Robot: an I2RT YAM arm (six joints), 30 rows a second.
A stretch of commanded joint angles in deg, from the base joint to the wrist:
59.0 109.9 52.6 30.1 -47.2 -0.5
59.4 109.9 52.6 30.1 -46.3 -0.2
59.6 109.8 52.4 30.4 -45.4 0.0
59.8 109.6 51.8 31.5 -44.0 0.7
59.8 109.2 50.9 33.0 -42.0 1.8
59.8 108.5 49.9 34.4 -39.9 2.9
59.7 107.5 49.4 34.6 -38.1 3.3
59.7 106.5 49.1 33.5 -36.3 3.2
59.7 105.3 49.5 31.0 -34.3 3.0
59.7 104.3 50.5 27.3 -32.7 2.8
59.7 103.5 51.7 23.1 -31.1 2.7
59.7 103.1 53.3 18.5 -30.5 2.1
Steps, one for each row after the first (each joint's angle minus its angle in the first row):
0.4 0.0 0.0 0.0 0.9 0.3
0.6 -0.1 -0.2 0.3 1.8 0.5
0.8 -0.3 -0.8 1.4 3.2 1.2
0.8 -0.7 -1.7 2.9 5.2 2.3
0.8 -1.4 -2.7 4.3 7.3 3.4
0.7 -2.4 -3.2 4.5 9.1 3.8
0.7 -3.4 -3.5 3.4 10.9 3.7
0.7 -4.6 -3.1 0.9 12.9 3.5
0.7 -5.6 -2.1 -2.8 14.5 3.3
0.7 -6.4 -0.9 -7.0 16.1 3.2
0.7 -6.8 0.7 -11.6 16.7 2.6

